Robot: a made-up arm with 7 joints. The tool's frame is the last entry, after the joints.
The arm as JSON. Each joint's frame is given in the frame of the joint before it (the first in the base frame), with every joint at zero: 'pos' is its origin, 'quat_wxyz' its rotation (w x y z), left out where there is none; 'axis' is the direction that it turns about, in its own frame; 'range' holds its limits. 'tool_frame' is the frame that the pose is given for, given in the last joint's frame.
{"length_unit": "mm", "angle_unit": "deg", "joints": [
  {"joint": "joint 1", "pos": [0.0, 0.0, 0.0], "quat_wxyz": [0.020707, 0.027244, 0.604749, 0.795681], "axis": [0.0, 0.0, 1.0], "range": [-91.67, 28.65]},
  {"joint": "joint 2", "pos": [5.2, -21.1, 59.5], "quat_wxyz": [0.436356, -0.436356, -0.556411, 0.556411], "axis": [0.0, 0.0, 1.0], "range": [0.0, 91.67]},
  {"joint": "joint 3", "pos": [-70.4, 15.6, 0.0], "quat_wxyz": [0.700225, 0.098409, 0.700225, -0.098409], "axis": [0.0, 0.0, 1.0], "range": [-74.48, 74.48]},
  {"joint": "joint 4", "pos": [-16.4, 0.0, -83.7], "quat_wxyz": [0.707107, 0.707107, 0.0, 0.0], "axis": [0.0, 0.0, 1.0], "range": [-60.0, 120.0]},
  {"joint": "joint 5", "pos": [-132.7, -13.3, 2.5], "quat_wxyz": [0.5, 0.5, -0.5, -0.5], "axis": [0.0, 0.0, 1.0], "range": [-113.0, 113.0]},
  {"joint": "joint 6", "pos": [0.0, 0.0, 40.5], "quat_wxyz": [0.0, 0.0, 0.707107, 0.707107], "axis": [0.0, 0.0, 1.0], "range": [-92.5, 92.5]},
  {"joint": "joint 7", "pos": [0.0, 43.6, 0.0], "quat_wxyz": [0.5, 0.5, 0.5, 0.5], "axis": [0.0, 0.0, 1.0], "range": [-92.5, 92.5]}
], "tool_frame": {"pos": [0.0, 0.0, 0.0]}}
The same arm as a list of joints. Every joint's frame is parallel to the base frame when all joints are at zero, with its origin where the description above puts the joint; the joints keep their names.
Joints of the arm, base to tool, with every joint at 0 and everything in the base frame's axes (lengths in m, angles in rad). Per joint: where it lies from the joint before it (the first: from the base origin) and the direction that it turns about. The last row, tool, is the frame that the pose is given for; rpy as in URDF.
joint 1: axis 0.068403 0.961235 0.26711 offset 0 0 0
joint 2: axis 0.968889 -0.0002 -0.247497 offset -0.0011 0.0632 -0.0043
joint 3: axis 0.247497 -0.0001 0.968889 offset -0.0178 0.0044 -0.0697
joint 4: axis 0.0002 1 0 offset -0.0048 0 -0.0852
joint 5: axis 0.968889 -0.0002 -0.247497 offset 0.1253 0.0025 -0.0457
joint 6: axis 0.0002 1 0 offset 0.0392 0 -0.01
joint 7: axis 0.247497 -0.0001 0.968889 offset 0.0422 0 -0.0108
tool: offset 0 0 0 rpy 0 0.2501 -0.0002
Joint limits (rad, base to tool): -1.5999..0.5 0..1.5999 -1.2999..1.2999 -1.0472..2.0944 -1.9722..1.9722 -1.6144..1.6144 -1.6144..1.6144

